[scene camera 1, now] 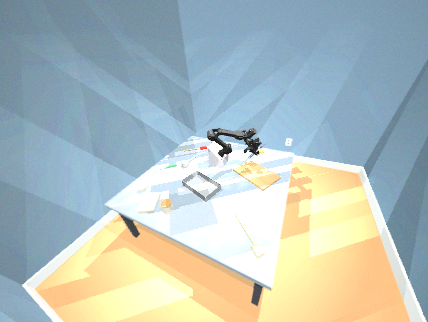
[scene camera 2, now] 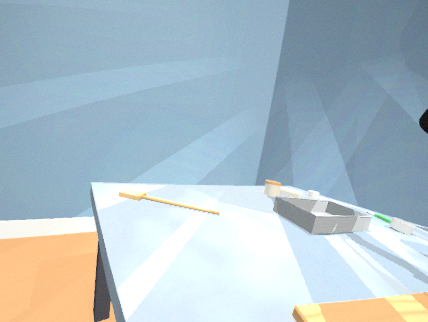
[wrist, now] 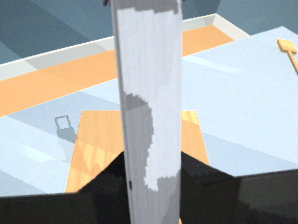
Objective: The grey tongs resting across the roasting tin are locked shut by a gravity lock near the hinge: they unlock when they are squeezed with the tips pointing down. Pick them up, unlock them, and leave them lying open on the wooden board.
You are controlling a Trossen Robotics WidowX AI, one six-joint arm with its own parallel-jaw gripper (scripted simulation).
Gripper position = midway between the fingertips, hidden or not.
Observation:
In view: the gripper [wrist: 147, 151] and a wooden board [scene camera 1: 259, 176].

